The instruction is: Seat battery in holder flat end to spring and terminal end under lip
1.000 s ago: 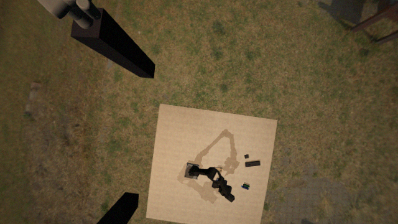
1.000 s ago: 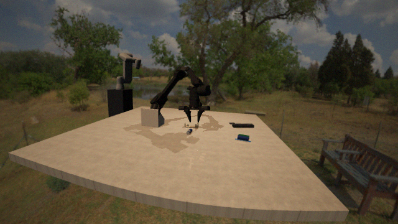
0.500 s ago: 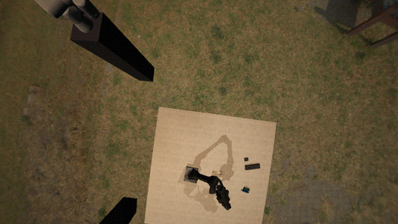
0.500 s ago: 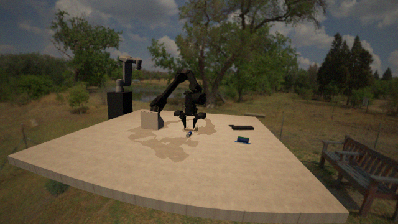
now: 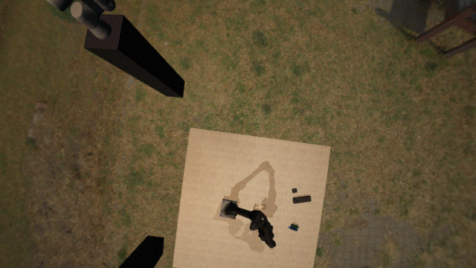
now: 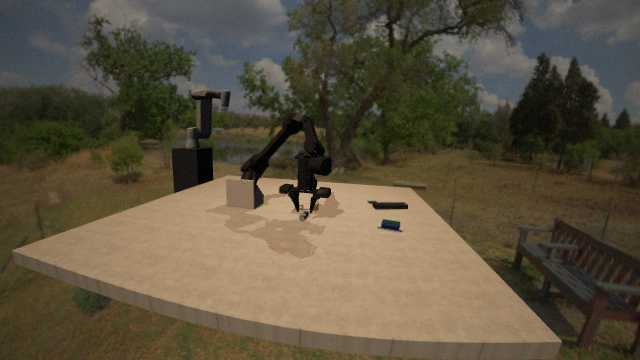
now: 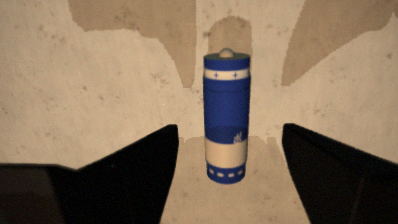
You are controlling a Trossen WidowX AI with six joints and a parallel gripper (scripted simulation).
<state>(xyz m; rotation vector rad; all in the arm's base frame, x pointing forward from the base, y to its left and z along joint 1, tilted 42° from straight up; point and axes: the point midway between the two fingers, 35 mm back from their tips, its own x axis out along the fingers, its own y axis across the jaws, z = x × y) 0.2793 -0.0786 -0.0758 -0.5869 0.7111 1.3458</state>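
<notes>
My gripper tip is now 10 mm above the battery. From my gripper tip the other things lie so: black bar: 370 mm ahead, 220 mm to the left, 10 mm below.
</notes>
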